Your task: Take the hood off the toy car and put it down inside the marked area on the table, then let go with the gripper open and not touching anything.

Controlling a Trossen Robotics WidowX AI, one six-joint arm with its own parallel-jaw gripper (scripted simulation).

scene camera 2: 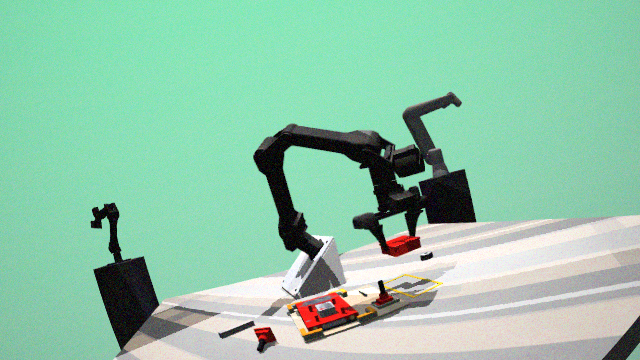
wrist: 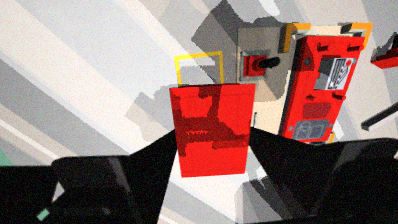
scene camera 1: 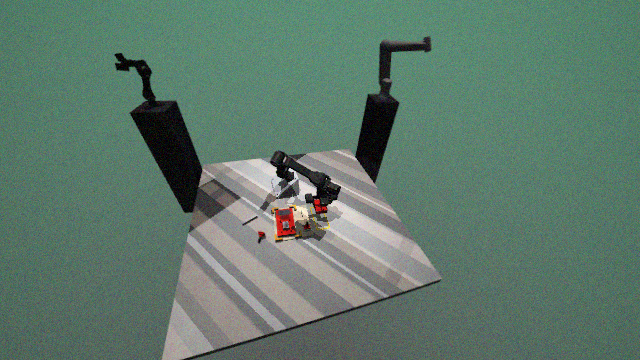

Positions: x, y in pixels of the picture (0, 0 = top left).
Scene:
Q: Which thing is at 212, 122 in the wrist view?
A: A red hood.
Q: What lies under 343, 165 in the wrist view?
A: My gripper.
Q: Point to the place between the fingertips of my gripper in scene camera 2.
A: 400, 246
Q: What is my gripper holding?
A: A red hood.

